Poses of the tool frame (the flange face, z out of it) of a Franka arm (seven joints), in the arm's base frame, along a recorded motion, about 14 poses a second.
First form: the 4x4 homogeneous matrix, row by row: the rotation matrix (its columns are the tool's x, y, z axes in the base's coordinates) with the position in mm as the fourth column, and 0 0 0 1 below. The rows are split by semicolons.
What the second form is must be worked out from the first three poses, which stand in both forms.
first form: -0.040 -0.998 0.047 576.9; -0.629 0.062 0.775 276.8; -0.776 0.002 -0.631 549.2; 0 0 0 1
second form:
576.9 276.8 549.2
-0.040 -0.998 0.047
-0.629 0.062 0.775
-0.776 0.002 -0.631

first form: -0.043 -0.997 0.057 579.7; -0.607 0.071 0.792 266.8; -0.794 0.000 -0.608 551.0; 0 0 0 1
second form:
579.7 266.8 551.0
-0.043 -0.997 0.057
-0.607 0.071 0.792
-0.794 0.000 -0.608

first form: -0.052 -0.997 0.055 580.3; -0.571 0.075 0.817 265.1; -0.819 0.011 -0.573 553.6; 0 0 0 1
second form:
580.3 265.1 553.6
-0.052 -0.997 0.055
-0.571 0.075 0.817
-0.819 0.011 -0.573

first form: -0.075 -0.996 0.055 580.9; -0.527 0.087 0.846 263.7; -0.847 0.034 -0.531 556.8; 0 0 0 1
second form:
580.9 263.7 556.8
-0.075 -0.996 0.055
-0.527 0.087 0.846
-0.847 0.034 -0.531

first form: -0.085 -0.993 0.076 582.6; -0.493 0.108 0.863 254.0; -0.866 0.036 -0.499 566.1; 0 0 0 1
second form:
582.6 254.0 566.1
-0.085 -0.993 0.076
-0.493 0.108 0.863
-0.866 0.036 -0.499

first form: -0.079 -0.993 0.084 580.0; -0.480 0.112 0.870 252.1; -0.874 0.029 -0.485 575.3; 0 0 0 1
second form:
580.0 252.1 575.3
-0.079 -0.993 0.084
-0.480 0.112 0.870
-0.874 0.029 -0.485

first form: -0.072 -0.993 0.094 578.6; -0.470 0.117 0.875 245.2; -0.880 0.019 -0.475 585.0; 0 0 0 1
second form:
578.6 245.2 585.0
-0.072 -0.993 0.094
-0.470 0.117 0.875
-0.880 0.019 -0.475

